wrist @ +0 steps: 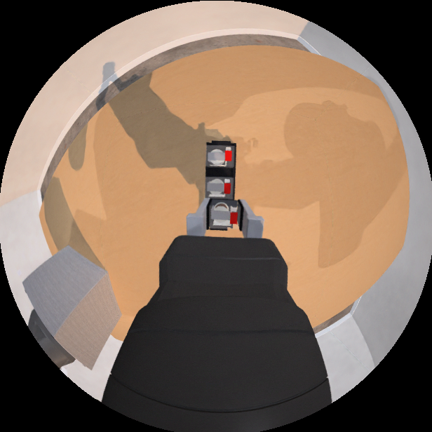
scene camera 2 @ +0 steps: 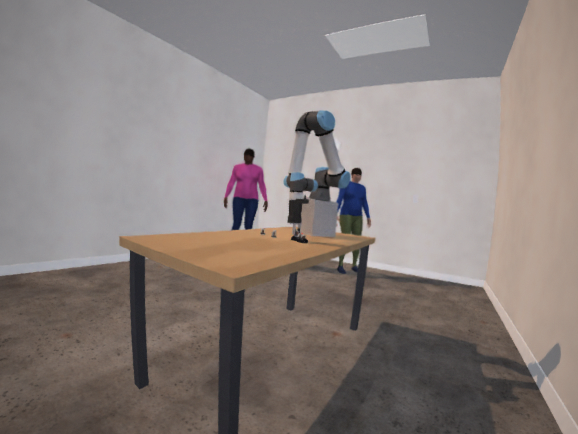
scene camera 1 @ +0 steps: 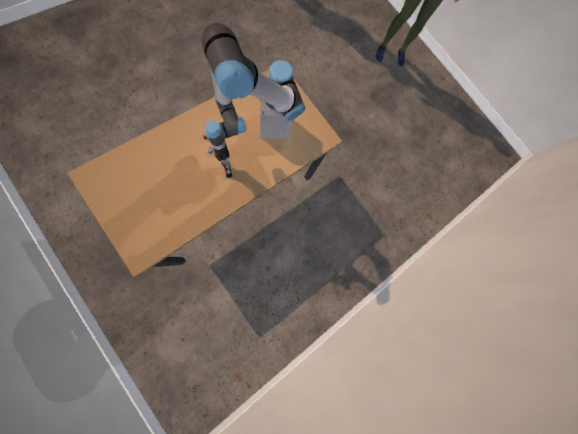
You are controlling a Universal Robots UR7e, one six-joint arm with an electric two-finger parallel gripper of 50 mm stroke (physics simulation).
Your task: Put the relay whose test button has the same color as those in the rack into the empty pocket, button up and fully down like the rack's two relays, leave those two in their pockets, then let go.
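Frame: origin at the arm's base, x ahead, y left, z up, level; millimetres.
Seen in the pictures: gripper, fingertip midpoint: [scene camera 2: 296, 234] [scene camera 1: 225, 164]; arm's base, link origin: [scene camera 2: 319, 199].
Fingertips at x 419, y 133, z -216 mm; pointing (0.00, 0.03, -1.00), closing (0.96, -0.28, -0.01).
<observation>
Offsets run from my fingertips to a thing's middle. Level surfaces: height alone.
The black rack [scene camera 1: 229, 175] [scene camera 2: 300, 240] [wrist: 220, 172] stands on the table. Two relays with red test buttons, the far one [wrist: 218, 156] and the middle one [wrist: 217, 188], sit button up in its pockets in the wrist view. My gripper [scene camera 1: 227, 168] [scene camera 2: 298, 233] [wrist: 224, 208] is shut on a relay [wrist: 220, 215] that also has a red button. That relay is upright, button up, in line with the other two at the rack's near end. The pocket beneath it is hidden, and how deep it sits cannot be told.
On the wooden table {35 mm down} [scene camera 1: 150, 200] [scene camera 2: 200, 249] two small loose relays, one {42 mm ahead, 130 mm right, 13 mm down} [scene camera 1: 210, 150] [scene camera 2: 274, 234] and another {28 mm ahead, 232 mm right, 13 mm down} [scene camera 1: 205, 136] [scene camera 2: 263, 231], stand apart from the rack; their button colours are too small to tell. A grey block [scene camera 1: 275, 126] [scene camera 2: 324, 219] [wrist: 70, 295] stands by the arm's base.
</observation>
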